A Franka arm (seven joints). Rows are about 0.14 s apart.
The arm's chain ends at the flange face. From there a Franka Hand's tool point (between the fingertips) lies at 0.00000 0.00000 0.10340 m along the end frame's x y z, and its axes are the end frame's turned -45 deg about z.
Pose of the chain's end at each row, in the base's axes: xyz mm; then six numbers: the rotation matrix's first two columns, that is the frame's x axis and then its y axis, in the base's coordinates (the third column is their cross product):
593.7 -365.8 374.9 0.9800 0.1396 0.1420 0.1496 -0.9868 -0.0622
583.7 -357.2 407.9 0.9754 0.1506 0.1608 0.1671 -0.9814 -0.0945
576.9 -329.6 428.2 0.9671 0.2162 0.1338 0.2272 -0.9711 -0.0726
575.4 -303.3 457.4 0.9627 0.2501 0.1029 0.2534 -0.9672 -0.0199
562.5 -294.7 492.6 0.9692 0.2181 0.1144 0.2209 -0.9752 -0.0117
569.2 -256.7 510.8 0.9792 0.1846 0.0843 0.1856 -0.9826 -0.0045
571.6 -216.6 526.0 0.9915 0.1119 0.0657 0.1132 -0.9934 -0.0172
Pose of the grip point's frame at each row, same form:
607.3 -357.3 272.7 0.5872 0.7965 0.1444 0.7987 -0.5991 0.0564
598.5 -344.9 306.3 0.5716 0.8004 0.1805 0.8079 -0.5875 0.0469
588.7 -319.2 326.0 0.5232 0.8395 0.1459 0.8445 -0.5338 0.0433
585.2 -298.6 354.6 0.5016 0.8608 0.0868 0.8599 -0.5071 0.0587
573.8 -290.9 389.9 0.5291 0.8438 0.0892 0.8415 -0.5354 0.0726
577.7 -254.6 407.8 0.5612 0.8253 0.0628 0.8236 -0.5643 0.0564
578.1 -214.1 422.8 0.6211 0.7816 0.0586 0.7811 -0.6233 0.0343

